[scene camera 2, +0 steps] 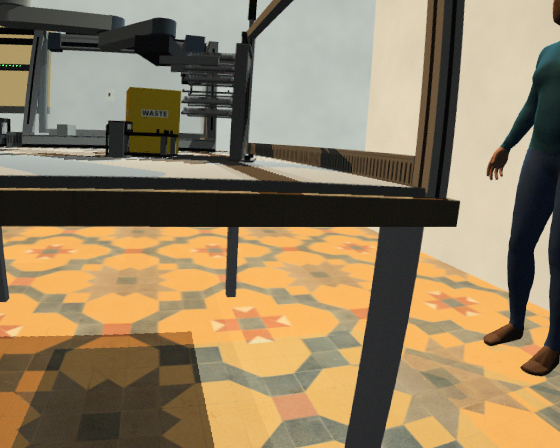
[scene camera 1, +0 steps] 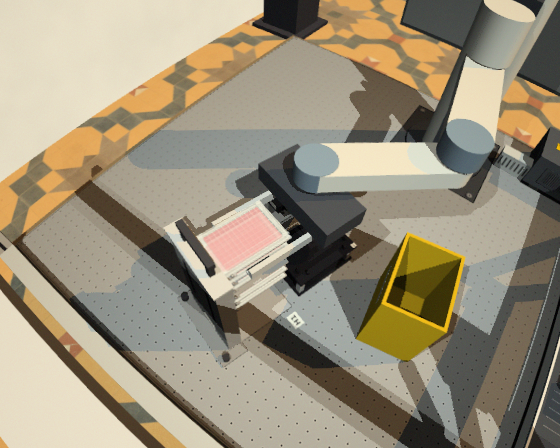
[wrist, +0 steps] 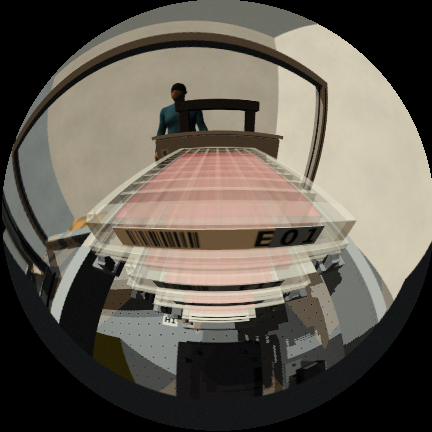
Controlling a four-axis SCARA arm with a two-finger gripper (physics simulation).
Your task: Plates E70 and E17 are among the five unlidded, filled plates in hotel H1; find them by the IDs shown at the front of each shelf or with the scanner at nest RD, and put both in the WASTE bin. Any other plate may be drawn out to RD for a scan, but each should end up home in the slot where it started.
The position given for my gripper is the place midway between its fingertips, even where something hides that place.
In view: my gripper [scene camera 1: 231,250], a hotel H1 [scene camera 1: 224,309], a nest RD [scene camera 1: 312,257] and a black handle [wrist: 209,103].
My gripper also shows in scene camera 2 [scene camera 2: 221,65]. The hotel H1 shows as well in scene camera 2 [scene camera 2: 243,59] and in the wrist view [wrist: 269,145]. The nest RD also shows in the wrist view [wrist: 218,372].
